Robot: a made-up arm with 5 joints.
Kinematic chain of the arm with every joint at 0, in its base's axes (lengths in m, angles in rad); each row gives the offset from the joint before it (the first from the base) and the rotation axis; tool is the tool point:
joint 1: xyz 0 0 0.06 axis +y
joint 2: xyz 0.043 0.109 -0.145 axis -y
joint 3: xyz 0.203 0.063 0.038 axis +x
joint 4: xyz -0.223 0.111 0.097 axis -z
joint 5: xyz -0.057 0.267 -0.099 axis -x
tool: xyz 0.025 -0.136 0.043
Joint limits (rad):
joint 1: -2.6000..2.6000
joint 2: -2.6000..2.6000
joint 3: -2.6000..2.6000
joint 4: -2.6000..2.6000
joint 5: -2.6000..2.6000
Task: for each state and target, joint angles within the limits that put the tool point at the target. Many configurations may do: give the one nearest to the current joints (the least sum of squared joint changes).
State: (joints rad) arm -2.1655 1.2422 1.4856 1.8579 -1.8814
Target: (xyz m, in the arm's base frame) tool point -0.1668 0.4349 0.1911
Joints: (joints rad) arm -2.0025 0.6522 0.7839 1.2692 -2.1533
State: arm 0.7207 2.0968 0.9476 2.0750 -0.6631
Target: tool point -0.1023 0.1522 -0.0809
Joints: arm 0.1760 2.4858 1.1391 2.4507 -0.0343
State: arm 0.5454 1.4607 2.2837 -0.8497 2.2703
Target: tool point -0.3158 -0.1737 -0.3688
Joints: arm 0.5054 2.0814 2.4401 -0.6147 2.5753
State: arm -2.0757 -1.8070 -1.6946 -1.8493 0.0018
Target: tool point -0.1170 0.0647 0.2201
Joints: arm -2.4547 -2.3045 -2.0960 -1.7806 -1.0373
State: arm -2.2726 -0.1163 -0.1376 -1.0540 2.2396
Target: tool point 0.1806 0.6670 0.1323
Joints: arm -2.4296 0.0197 -0.2228 -0.2053 2.4785
